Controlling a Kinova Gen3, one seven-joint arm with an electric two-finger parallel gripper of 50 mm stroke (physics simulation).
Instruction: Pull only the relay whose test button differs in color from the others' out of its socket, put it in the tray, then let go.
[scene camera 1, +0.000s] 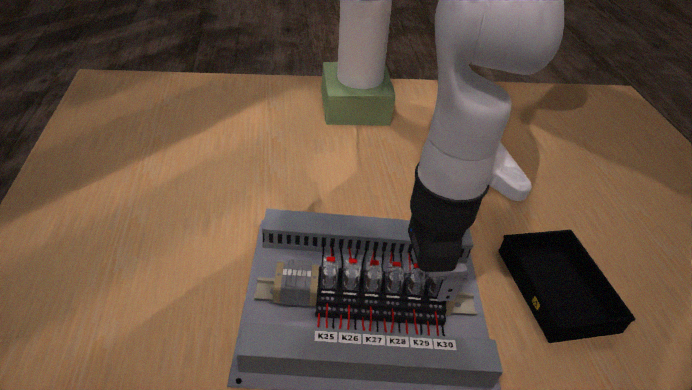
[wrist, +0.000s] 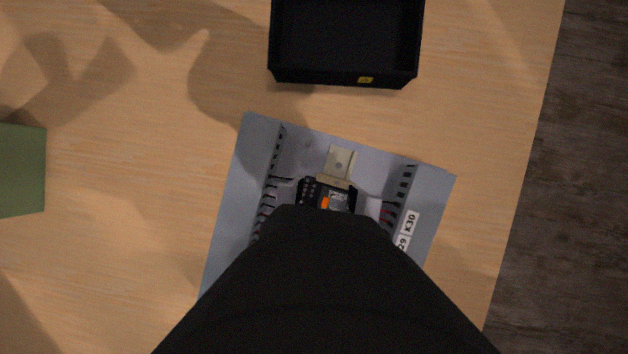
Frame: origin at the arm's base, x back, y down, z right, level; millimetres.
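Seen in the pictures: gripper, between the fingertips: (scene camera 1: 439, 280) (wrist: 325, 191); arm's base, origin of its link: (scene camera 1: 360, 76).
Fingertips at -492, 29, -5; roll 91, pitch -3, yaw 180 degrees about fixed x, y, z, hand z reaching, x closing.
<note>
Offsets run from my fingertips to a thing's top centre, as dx, dy, dz. "spot": to the spot under its first point.
The relay at K30 {-8, -29, +8} (scene camera 1: 433, 288) (wrist: 337, 201) sits in the last socket of the row; its orange test button {+0, -29, +6} (wrist: 325, 202) shows in the wrist view and is hidden in the scene view. The other relays, such as K25 {+21, -29, +144} (scene camera 1: 329, 275), K27 {+9, -29, +90} (scene camera 1: 373, 278) and K29 {-2, -29, +35} (scene camera 1: 415, 281), stand in their sockets with red buttons. My gripper (scene camera 1: 439, 289) (wrist: 325, 191) is open, low over K30, with its fingers on either side of that relay and nothing gripped. The fingertips are partly hidden. The black tray {-5, +5, -187} (scene camera 1: 590, 331) (wrist: 320, 80) stands to the right of the panel.
The grey panel has a raised wire duct {+105, -2, +73} (scene camera 1: 320, 225) behind the relays and another duct {-85, -2, +113} (scene camera 1: 370, 362) in front. A terminal block {+29, -6, +182} (scene camera 1: 297, 287) stands left of K25. A rail end {spot: -18, +37, -43} (scene camera 1: 467, 305) (wrist: 340, 162) lies beyond K30. The green base (scene camera 1: 357, 107) (wrist: 22, 170) stands farther back.
</note>
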